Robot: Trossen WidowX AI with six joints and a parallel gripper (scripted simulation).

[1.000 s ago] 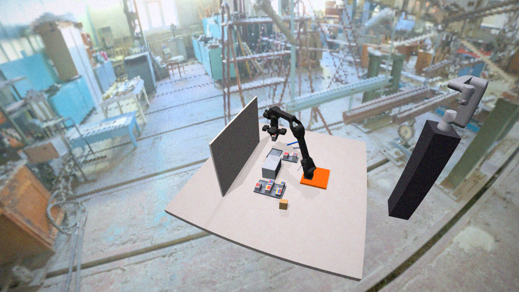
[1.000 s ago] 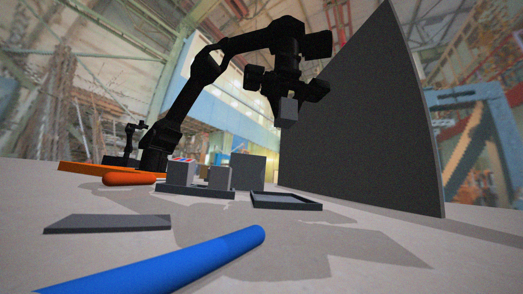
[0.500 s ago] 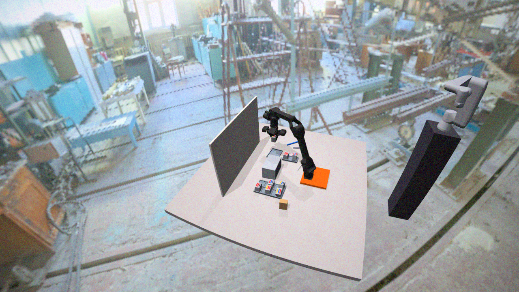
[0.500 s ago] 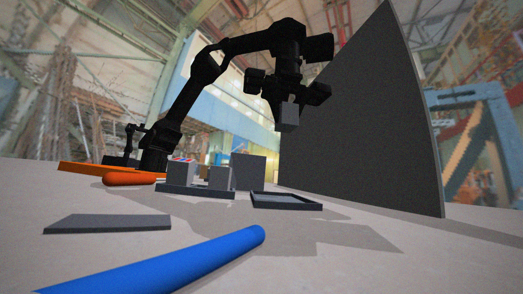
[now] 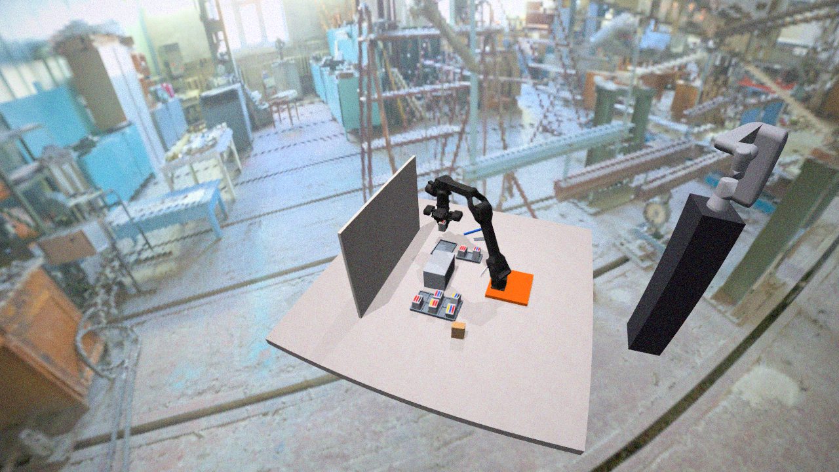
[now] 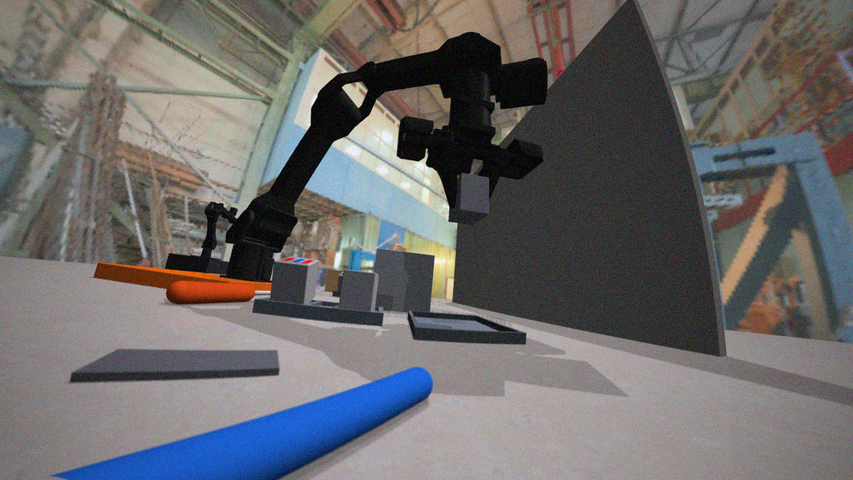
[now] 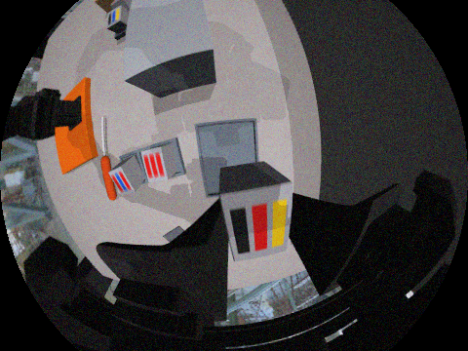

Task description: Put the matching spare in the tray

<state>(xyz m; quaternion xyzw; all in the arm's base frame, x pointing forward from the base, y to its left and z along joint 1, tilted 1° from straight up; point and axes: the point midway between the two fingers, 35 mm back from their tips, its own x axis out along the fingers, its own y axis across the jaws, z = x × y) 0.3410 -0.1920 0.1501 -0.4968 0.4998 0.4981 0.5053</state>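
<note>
Now: the dark tray 13 cm below my gripper tip and 1 cm behind it. Round my gripper tip: rack (15 cm behind, 13 cm below, 2 cm to the left); grey spare block (2 cm above); mounted unit (22 cm to the left, 9 cm below, 6 cm behind).
</note>
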